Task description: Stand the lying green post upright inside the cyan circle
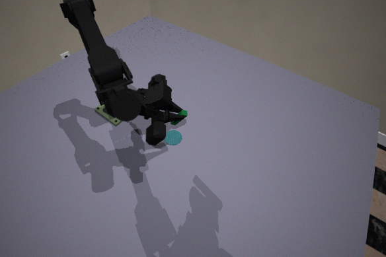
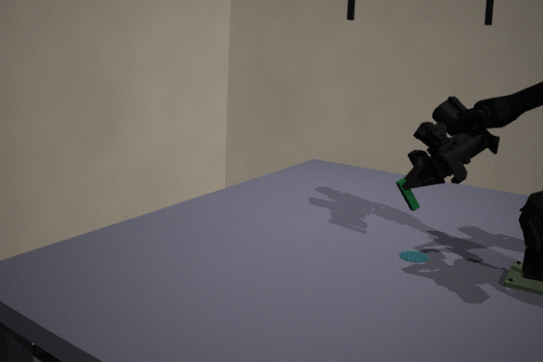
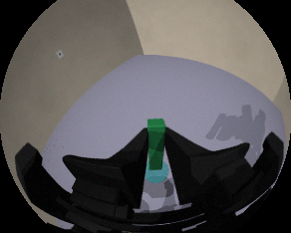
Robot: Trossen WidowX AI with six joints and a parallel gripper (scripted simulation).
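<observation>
The cyan circle lies 20 mm behind my hand, 20 mm to the left of it and 160 mm below it. Also, from my hand: green post (10 mm ahead, 10 mm to the left, 30 mm below).
</observation>
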